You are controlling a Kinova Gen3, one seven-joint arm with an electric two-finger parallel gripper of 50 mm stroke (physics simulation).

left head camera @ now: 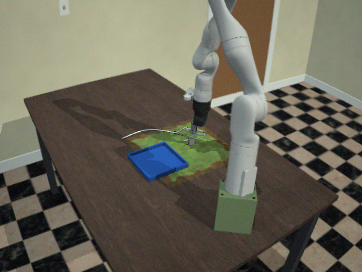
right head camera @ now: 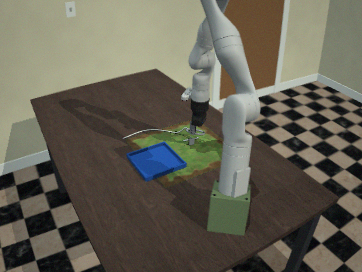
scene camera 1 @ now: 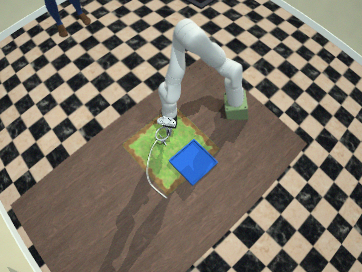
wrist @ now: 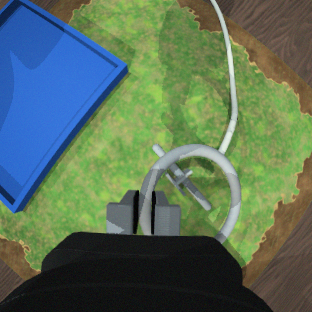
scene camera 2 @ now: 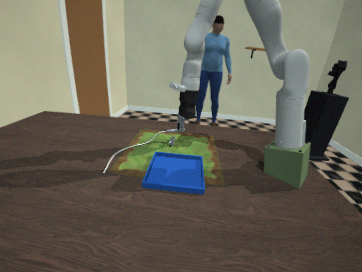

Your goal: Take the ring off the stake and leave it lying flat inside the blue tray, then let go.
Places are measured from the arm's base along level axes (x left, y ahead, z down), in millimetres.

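Pixels of known places: gripper, fingertip midpoint: (left head camera: 193, 133) (right head camera: 192, 133) (scene camera 1: 169, 133) (wrist: 144, 205) (scene camera 2: 180, 130); arm's base, link origin: (left head camera: 237, 189) (right head camera: 231, 190) (scene camera 1: 235, 100) (scene camera 2: 287, 144).
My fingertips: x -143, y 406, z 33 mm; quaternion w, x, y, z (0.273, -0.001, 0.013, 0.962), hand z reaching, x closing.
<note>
Ahead of a thing's pixels: the offset from my fingertips to its top centre. "*": to the spot under its first point. Level surfaces: height alone.
My gripper (left head camera: 193, 130) (scene camera 2: 181, 128) (wrist: 144, 205) is shut on the side of the grey ring {* dx -57, dy +43, dz +24 mm} (scene camera 1: 156, 134) (scene camera 2: 171, 130) (wrist: 235, 195). The ring is roughly level and above the stake {dx -19, dy +35, dz +45 mm} (left head camera: 191, 142) (right head camera: 191, 142) (scene camera 2: 172, 141) (wrist: 198, 195). In scene camera 2 a gap shows between the ring and the stake's top. In the wrist view the crossbarred stake lies mostly inside the ring's outline, one bar end beyond it. The blue tray {dx +190, dy +9, dz +61 mm} (left head camera: 157, 160) (scene camera 1: 193, 162) (scene camera 2: 175, 189) stands empty, at upper left in the wrist view.
A white cord (left head camera: 150, 130) (scene camera 1: 148, 170) (scene camera 2: 120, 148) (wrist: 232, 85) runs from the ring in a curve to the table. The stake stands on a green mat {dz +82 mm} (scene camera 2: 125, 161) (wrist: 125, 165); the tray partly overlaps it. The arm's green base block (left head camera: 235, 212) (scene camera 2: 285, 167) stands on the table.
</note>
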